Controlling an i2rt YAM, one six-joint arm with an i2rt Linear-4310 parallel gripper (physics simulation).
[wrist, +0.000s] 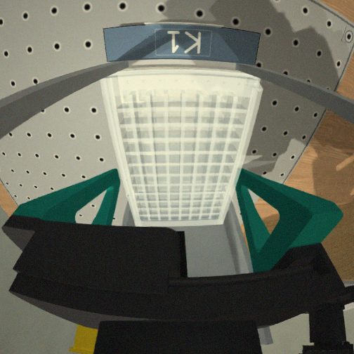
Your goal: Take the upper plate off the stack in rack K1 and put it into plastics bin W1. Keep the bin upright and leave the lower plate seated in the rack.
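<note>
The upper plate (181, 145) is a translucent white plate with a grid of square wells, seen from above in the middle of the wrist view. It lies in rack K1 (132, 46), whose blue label bar shows at the plate's far end. My gripper (176, 174) is open, with one green fingertip on each side of the plate near its close end; the right one is close to the plate's edge and a gap shows at the left. The lower plate is hidden or cannot be told apart from the upper one. Bin W1 does not show in the wrist view.
A grey pegboard (65, 65) with rows of holes lies around the rack. A wooden surface (325, 150) shows at the right. Grey curved bars cross both upper sides. A yellow piece (85, 339) shows at the bottom left.
</note>
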